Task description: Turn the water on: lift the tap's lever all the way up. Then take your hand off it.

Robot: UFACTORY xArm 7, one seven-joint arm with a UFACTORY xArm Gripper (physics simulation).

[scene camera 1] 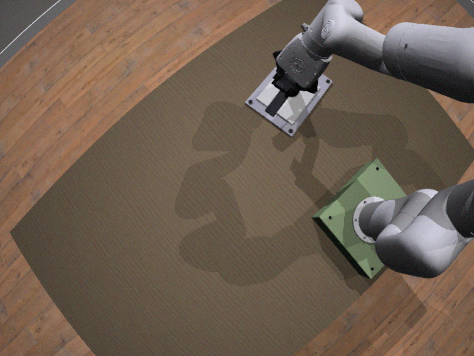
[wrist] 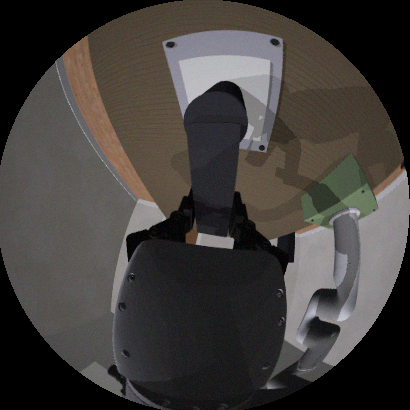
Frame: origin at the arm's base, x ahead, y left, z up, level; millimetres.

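Seen in the pictures: gripper, between the fingertips: [scene camera 1: 281, 88] [wrist: 213, 198]; arm's base, origin of its link: [scene camera 1: 372, 219] [wrist: 343, 215].
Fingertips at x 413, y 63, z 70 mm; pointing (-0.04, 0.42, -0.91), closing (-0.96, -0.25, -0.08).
Pixels of each thing's top centre, then the offset from my fingertips to it. "pt": a spot on its surface instead. Level surfaces: height alone.
- tap's dark lever, a spot on its surface: [wrist: 212, 175] pt 18 mm ahead, 49 mm right, 9 mm up
- rounded dark tap head, centre of its top: [wrist: 212, 132] 29 mm ahead, 75 mm right, 5 mm down
- tap, a spot on its surface: [scene camera 1: 275, 105] pt 11 mm back, 15 mm left, 79 mm down
- brown mat, height of its surface: 160 mm down
The tap's dark lever [wrist: 212, 175] runs from the rounded dark tap head [wrist: 217, 107] back between my fingers in the wrist view. My gripper [scene camera 1: 286, 90] [wrist: 213, 198] is shut on the lever near its free end, with a finger at each side. The head looks tilted, with a darker part showing behind it. In the scene view a dark bar of the tap [scene camera 1: 275, 105] sticks out past the fingers over the tap's base plate [scene camera 1: 257, 103] [wrist: 225, 43]. The hand hides the rest of the tap there, and the lever's exact angle cannot be told.
A pale panel [scene camera 1: 294, 115] [wrist: 200, 72] lies on the base plate. The green mounting block [scene camera 1: 350, 200] [wrist: 345, 182] of the arm stands toward the lower right in the scene view. The arm reaches over from the right. A brown mat [scene camera 1: 125, 175] covers the floor around the plate.
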